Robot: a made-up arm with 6 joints.
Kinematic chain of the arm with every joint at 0, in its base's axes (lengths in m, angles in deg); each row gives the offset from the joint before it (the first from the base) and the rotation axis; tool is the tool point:
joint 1: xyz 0 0 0.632 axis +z
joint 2: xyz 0.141 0 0 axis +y
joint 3: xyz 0 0 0.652 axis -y
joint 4: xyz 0 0 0.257 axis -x
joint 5: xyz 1.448 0 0 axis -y
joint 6: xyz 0.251 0 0 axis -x
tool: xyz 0 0 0
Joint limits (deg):
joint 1: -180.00..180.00
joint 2: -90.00..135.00
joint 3: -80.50..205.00
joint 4: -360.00..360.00
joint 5: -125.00..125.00
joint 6: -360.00..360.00
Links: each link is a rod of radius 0.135 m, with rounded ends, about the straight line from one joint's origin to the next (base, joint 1, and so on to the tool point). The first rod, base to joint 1, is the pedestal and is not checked.
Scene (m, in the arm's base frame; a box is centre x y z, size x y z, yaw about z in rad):
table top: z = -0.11
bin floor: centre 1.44 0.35 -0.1 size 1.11 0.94 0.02 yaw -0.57
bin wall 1: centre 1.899 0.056 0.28 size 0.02 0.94 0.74 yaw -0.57
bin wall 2: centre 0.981 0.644 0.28 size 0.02 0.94 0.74 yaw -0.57
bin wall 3: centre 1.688 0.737 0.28 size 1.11 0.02 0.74 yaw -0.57
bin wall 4: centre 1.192 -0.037 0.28 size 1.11 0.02 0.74 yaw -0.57
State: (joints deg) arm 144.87 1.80 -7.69 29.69 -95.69 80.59
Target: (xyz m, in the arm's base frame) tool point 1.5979 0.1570 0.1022
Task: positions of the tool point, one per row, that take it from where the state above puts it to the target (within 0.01 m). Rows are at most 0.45 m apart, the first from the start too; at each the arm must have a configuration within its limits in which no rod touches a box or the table.
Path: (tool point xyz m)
1: -0.9146 1.2879 1.0871
2: -0.5515 1.4836 1.0856
3: -0.1492 1.5788 1.0847
4: 0.2644 1.5669 1.0835
5: 0.6615 1.4483 1.0826
6: 1.0152 1.2309 1.0817
7: 1.3012 0.9290 1.0814
8: 1.5002 0.5626 1.0809
9: 1.5979 0.1569 1.0804
10: 1.6671 0.1705 0.7578
11: 1.6673 0.1708 0.4268
12: 1.5980 0.1570 0.1023

